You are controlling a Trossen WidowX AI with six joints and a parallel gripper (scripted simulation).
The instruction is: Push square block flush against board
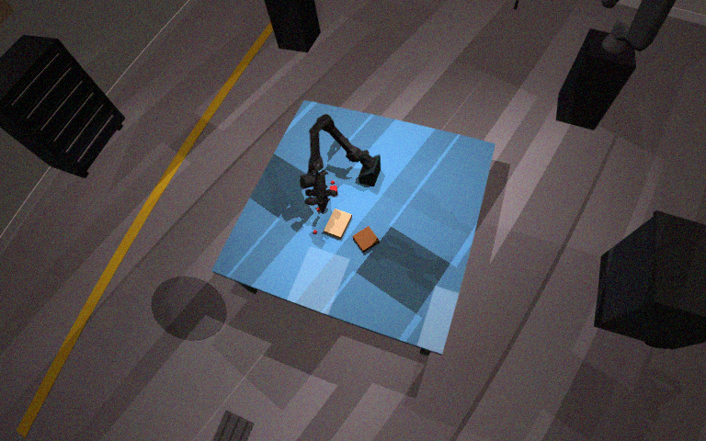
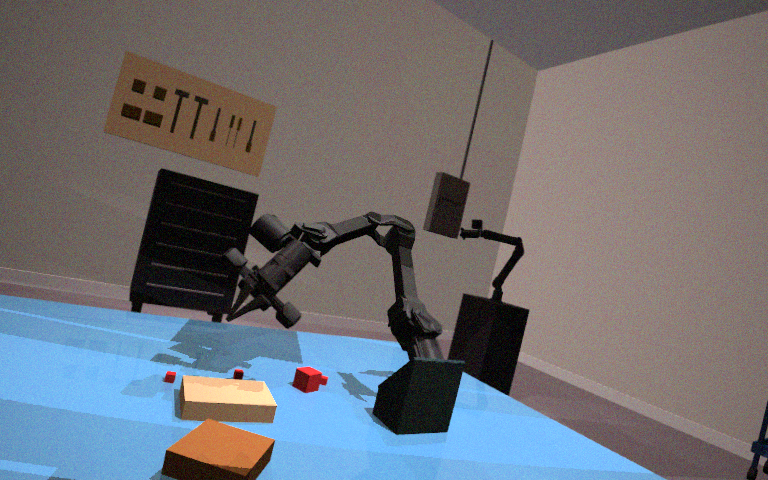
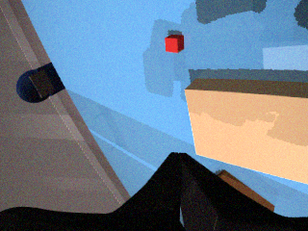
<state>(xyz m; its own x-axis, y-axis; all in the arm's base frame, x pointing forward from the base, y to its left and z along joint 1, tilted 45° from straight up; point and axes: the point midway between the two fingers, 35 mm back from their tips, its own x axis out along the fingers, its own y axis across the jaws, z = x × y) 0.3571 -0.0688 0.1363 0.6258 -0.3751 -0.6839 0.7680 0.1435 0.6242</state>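
Right now the orange square block is 3 cm ahead of my gripper tip, 24 cm to the left of it and 12 cm below it. The rest, counted from my gripper tip: light tan board 1 cm behind, 7 cm to the left, 12 cm below; then red cube 20 cm behind, 4 cm to the right, 12 cm below.
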